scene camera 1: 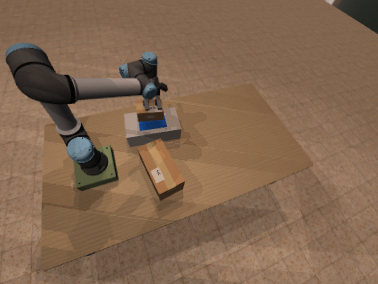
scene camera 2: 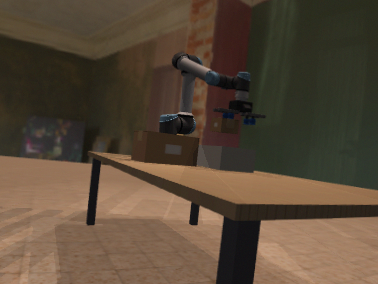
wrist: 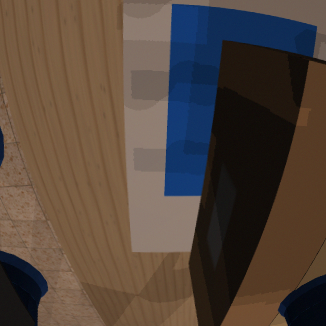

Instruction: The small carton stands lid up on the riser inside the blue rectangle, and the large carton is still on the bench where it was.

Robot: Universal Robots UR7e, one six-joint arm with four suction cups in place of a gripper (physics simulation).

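Labels:
A small carton (wrist: 251, 247) is held by my suction head (wrist: 30, 285), and nothing else touches it. On the table rest a large carton (scene camera 2: 150, 147) and a grey riser (scene camera 1: 137, 133).

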